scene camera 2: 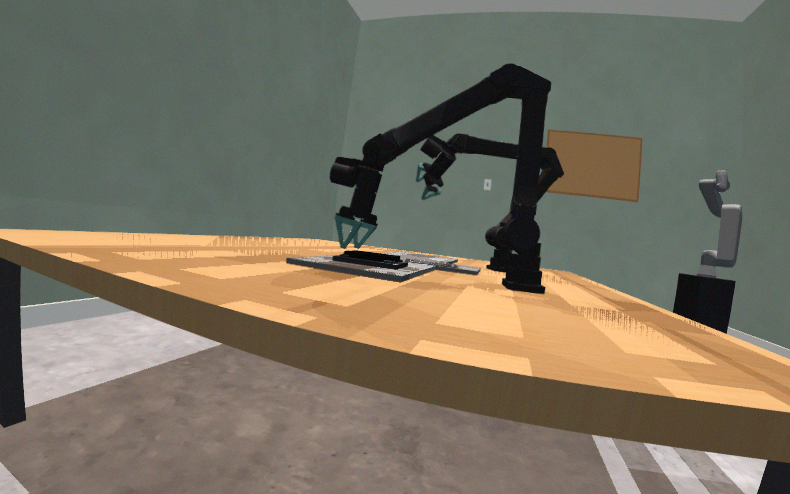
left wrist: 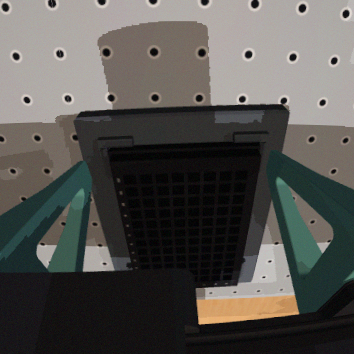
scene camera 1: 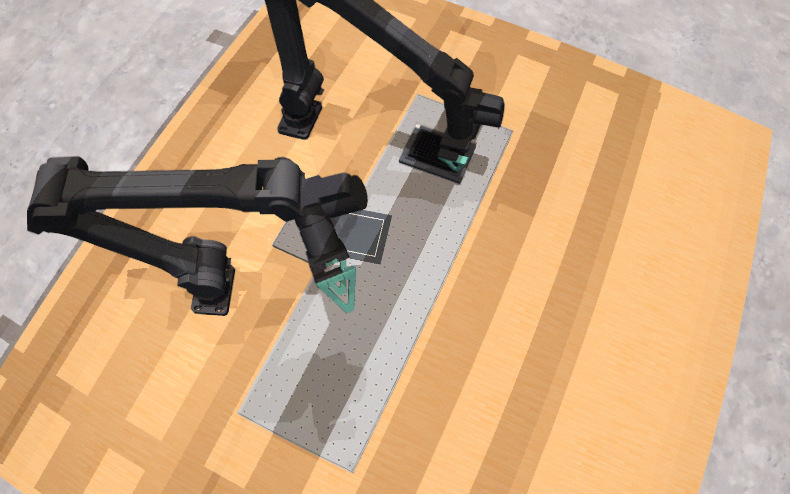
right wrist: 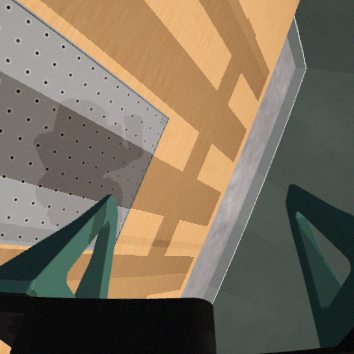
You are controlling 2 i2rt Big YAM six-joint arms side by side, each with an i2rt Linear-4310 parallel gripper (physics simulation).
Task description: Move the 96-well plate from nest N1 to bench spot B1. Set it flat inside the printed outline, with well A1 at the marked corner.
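Frame: origin at the left arm's base, x ahead, y left, z up, level; millimetres.
Seen in the pictures: left gripper, fingertip midpoint: (scene camera 2: 349,248) (left wrist: 178,163) (scene camera 1: 462,154); right gripper, fingertip midpoint: (scene camera 2: 419,190) (scene camera 1: 346,302) (right wrist: 200,197); left arm's base, origin of the base link: (scene camera 2: 521,288) (scene camera 1: 300,119); right arm's base, origin of the base link: (scene camera 2: 500,270) (scene camera 1: 214,290).
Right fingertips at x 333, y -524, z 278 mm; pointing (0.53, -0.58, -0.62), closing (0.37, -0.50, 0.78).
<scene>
Offsets run from my right fingertips to a thing's top centre. Level surfaces: height alone.
The black 96-well plate @(dz -239, dx +43, dy +514 mm) (scene camera 1: 426,145) (left wrist: 185,215) lies flat in the dark nest N1 @(dz -248, dx +44, dy +515 mm) (scene camera 1: 432,170) (left wrist: 180,125), at the upper part of the perforated board in scene camera 1. My left gripper (left wrist: 178,163) (scene camera 2: 353,245) is open just above the plate, with one finger on each side of it in the left wrist view; nothing is held. The dark pad of B1 @(dz -263, dx -93, dy +244 mm) (scene camera 1: 365,234) with its white printed outline lies near the middle of the board, partly hidden by the right arm. My right gripper (right wrist: 200,197) is open and empty, high above the board. The A1 marks cannot be made out.
The perforated grey board @(dz -265 mm) (scene camera 1: 384,326) (right wrist: 30,45) lies on the wooden table @(dz -278 mm) (scene camera 1: 629,349) (scene camera 2: 349,326). The right arm crosses above the B1 pad in scene camera 1. The table's edge shows beneath the right gripper in the right wrist view.
</scene>
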